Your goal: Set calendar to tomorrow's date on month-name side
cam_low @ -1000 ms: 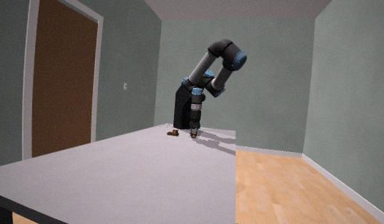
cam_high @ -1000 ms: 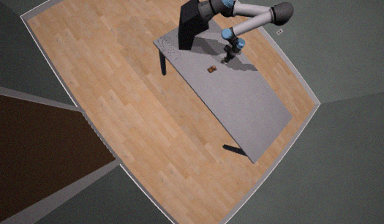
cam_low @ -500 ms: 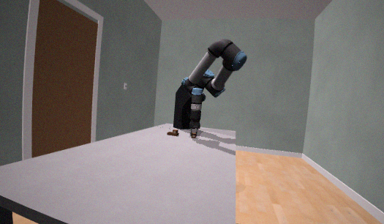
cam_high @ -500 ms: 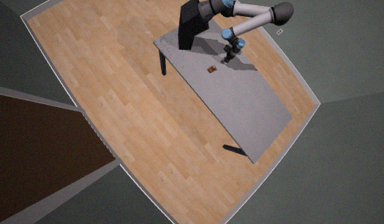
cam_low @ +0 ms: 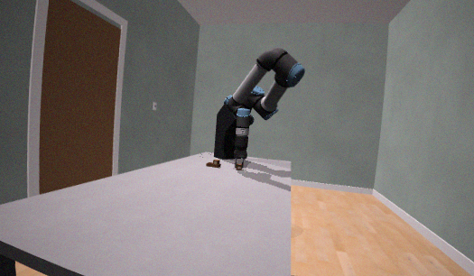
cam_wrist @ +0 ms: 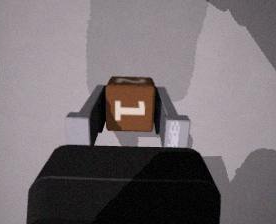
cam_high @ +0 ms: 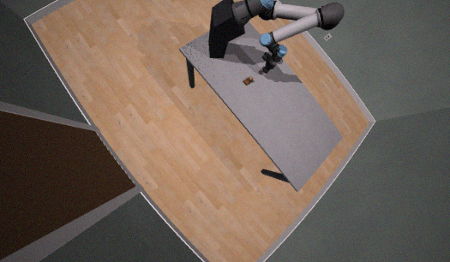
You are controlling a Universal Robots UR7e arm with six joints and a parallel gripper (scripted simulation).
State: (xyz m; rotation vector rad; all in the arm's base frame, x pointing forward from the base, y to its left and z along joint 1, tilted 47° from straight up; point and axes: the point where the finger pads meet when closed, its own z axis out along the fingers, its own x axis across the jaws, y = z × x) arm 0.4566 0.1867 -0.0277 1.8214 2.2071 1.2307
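Now: the brown wooden cube 10 mm below my hand. From my hand the other things lie so: calendar tray: 160 mm to the right, 20 mm below, 10 mm ahead.
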